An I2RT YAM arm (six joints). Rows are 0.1 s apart.
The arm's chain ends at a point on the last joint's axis. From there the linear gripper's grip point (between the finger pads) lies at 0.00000 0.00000 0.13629 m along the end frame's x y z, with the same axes.
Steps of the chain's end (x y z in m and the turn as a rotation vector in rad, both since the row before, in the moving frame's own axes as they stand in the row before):
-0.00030 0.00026 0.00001 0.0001 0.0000 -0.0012
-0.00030 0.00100 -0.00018 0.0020 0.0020 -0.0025
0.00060 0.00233 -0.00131 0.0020 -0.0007 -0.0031
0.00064 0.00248 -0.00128 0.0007 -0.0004 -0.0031
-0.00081 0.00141 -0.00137 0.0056 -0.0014 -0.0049
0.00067 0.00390 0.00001 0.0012 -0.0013 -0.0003
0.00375 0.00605 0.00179 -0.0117 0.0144 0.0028
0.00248 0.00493 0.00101 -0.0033 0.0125 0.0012
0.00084 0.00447 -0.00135 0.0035 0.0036 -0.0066
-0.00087 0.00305 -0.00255 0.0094 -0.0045 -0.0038
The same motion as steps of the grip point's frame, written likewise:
-0.00030 0.00025 0.00001 0.0001 0.0000 -0.0012
-0.00003 0.00073 -0.00018 0.0020 0.0020 -0.0025
0.00050 0.00206 -0.00131 0.0020 -0.0007 -0.0031
0.00059 0.00238 -0.00128 0.0007 -0.0004 -0.0031
-0.00100 0.00065 -0.00137 0.0056 -0.0014 -0.0049
0.00049 0.00374 0.00001 0.0012 -0.0013 -0.0003
0.00571 0.00765 0.00177 -0.0117 0.0144 0.0028
0.00418 0.00538 0.00100 -0.0033 0.0125 0.0012
0.00133 0.00399 -0.00135 0.0035 0.0036 -0.0066
-0.00149 0.00177 -0.00256 0.0094 -0.0045 -0.0038

